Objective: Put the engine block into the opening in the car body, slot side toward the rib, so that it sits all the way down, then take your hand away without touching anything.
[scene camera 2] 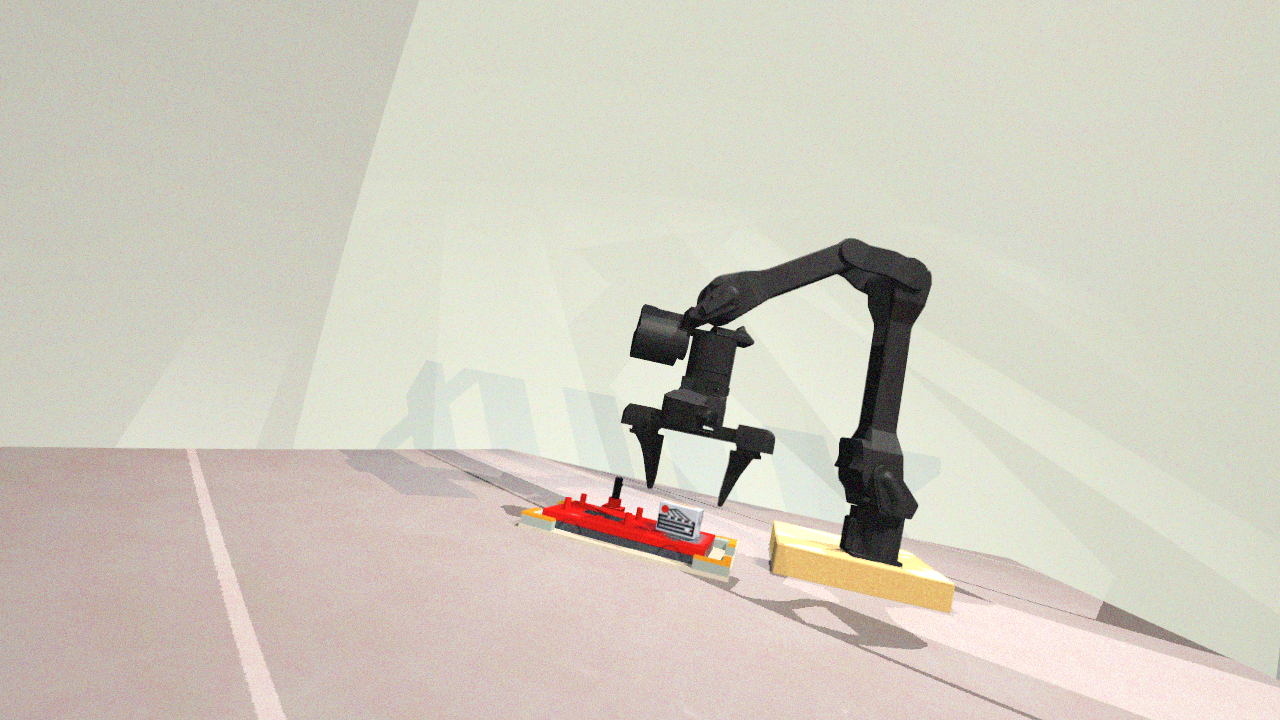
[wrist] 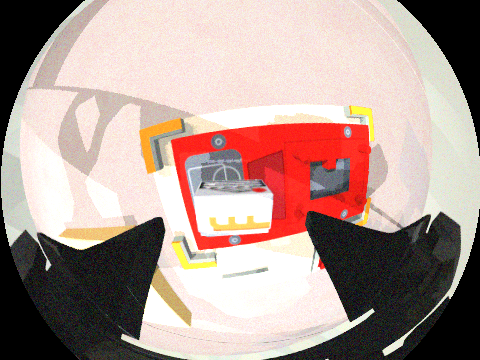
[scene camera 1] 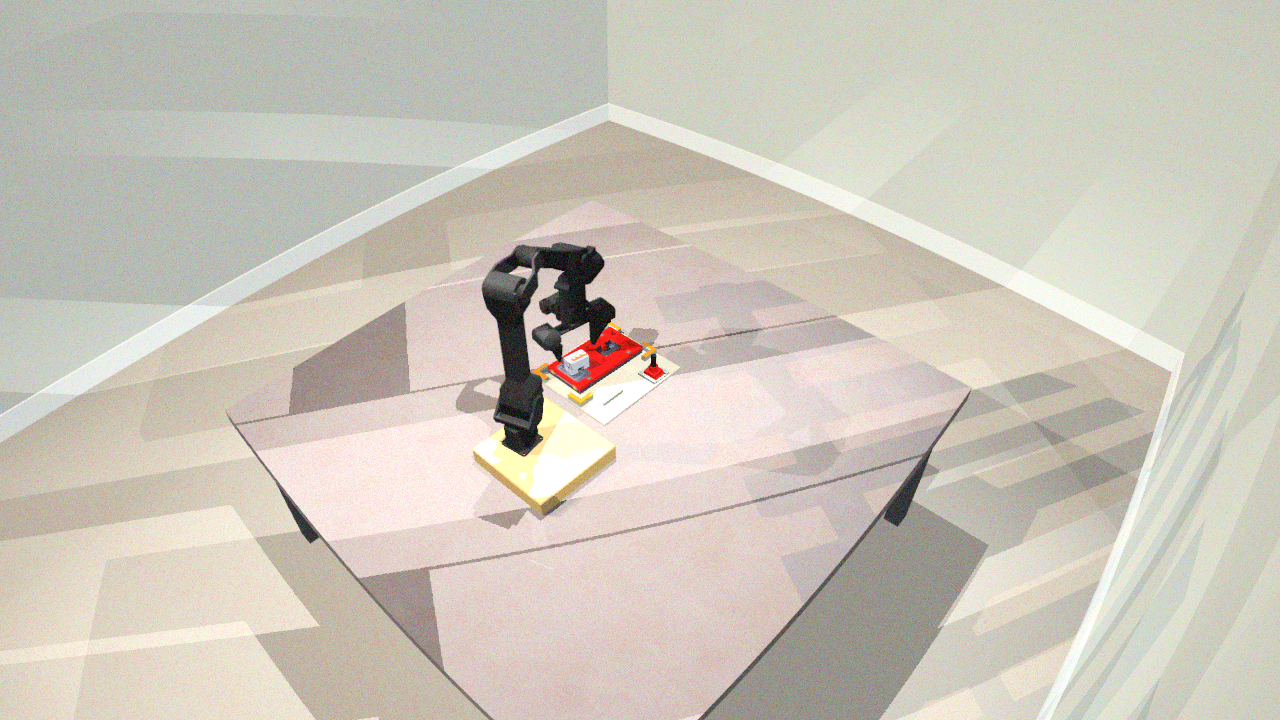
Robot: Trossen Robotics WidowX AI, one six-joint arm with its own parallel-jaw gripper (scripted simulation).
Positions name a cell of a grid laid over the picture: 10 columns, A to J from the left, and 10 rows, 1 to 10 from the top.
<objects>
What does my gripper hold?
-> Nothing.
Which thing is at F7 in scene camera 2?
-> My gripper.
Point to a grey engine block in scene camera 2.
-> F8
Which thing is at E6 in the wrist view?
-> A grey engine block.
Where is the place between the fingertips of my gripper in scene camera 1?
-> At E5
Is my gripper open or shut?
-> Open.
</objects>
